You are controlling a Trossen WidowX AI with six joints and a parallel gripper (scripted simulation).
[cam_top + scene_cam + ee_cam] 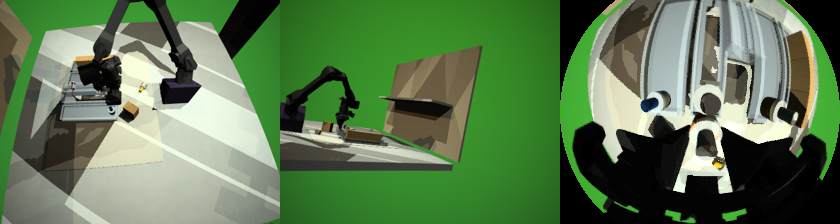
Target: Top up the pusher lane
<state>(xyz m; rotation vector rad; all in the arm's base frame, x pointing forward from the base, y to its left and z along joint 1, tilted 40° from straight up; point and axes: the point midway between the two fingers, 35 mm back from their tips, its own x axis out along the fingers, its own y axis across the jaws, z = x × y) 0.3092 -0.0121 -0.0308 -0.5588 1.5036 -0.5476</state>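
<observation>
Now: gripper tip 8 cm to the right of the cardboard box, 7 cm past it and 2 cm above it. The rest, counted from my gripper tip: red mark: 22 cm ahead, 4 cm to the right, 2 cm above.
</observation>
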